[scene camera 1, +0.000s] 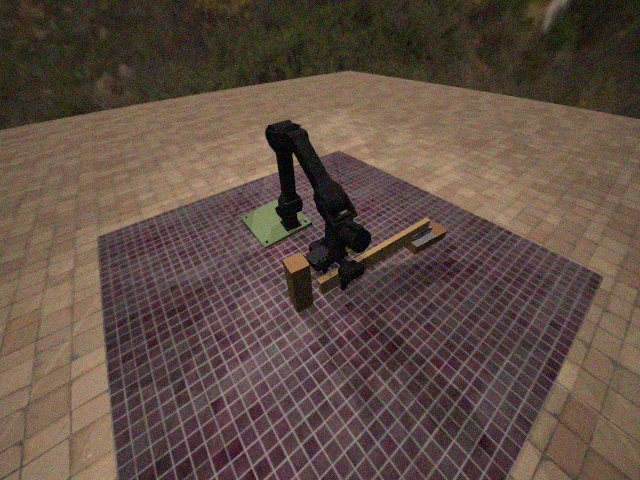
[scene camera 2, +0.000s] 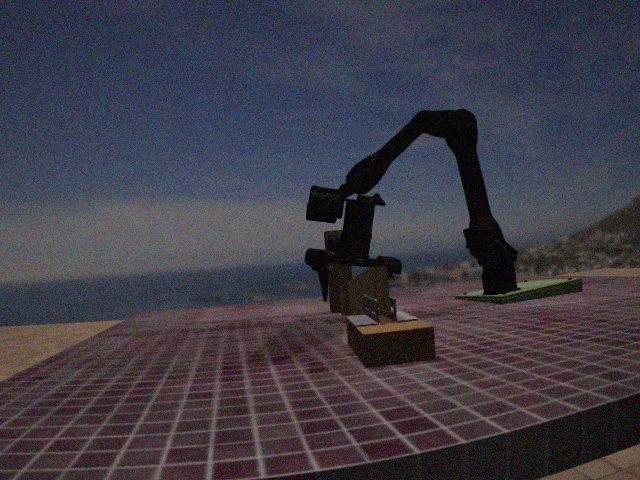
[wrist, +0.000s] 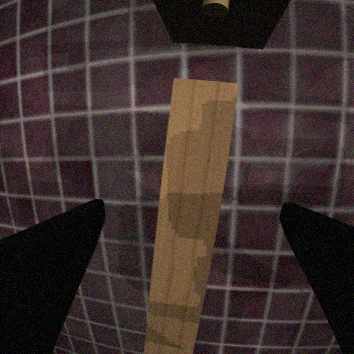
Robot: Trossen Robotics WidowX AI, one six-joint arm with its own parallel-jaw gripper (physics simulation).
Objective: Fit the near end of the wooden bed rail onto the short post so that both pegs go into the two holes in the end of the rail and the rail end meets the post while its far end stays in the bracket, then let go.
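Frame: origin at the arm's base, x ahead, y right, z down, level; centimetres.
Where they show: gripper, between the fingertips: (scene camera 1: 333, 280) (wrist: 194, 209); arm's base, origin of its link: (scene camera 1: 290, 223) (scene camera 2: 501, 292).
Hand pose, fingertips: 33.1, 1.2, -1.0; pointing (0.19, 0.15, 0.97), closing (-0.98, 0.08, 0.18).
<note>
Each offset is from my fingertips to the top centre of the thing, as dx, dy, dz. "spot": to the spot under its first point. Level surfaces: height alone.
The wooden bed rail (scene camera 1: 388, 247) (scene camera 2: 369, 292) (wrist: 192, 165) slopes down from the bracket, its far end between the metal plates. Its near end is low, a short gap from the post. The short post (scene camera 1: 299, 285) (scene camera 2: 338, 289) (wrist: 225, 31) stands upright; in the wrist view its face is dark, with part of one peg @[spot: +0.0, +7.5, -2.9] (wrist: 216, 7) showing. The bracket @[-0.1, -36.3, -3.9] (scene camera 1: 424, 239) (scene camera 2: 371, 308) sits on a wooden block. My gripper (scene camera 1: 333, 277) (scene camera 2: 354, 298) (wrist: 194, 209) is open and empty, its fingers on either side of the rail near that end, apart from it. The rail's holes are hidden.
The arm's green base plate (scene camera 1: 258, 224) (scene camera 2: 547, 285) lies behind the post in scene camera 1. The bracket's wooden block @[spot: +2.4, -44.6, -1.0] (scene camera 1: 439, 231) (scene camera 2: 395, 345) rests on the purple tiled mat @[dz +2.6] (scene camera 1: 330, 387) (scene camera 2: 232, 413) (wrist: 110, 175).
</note>
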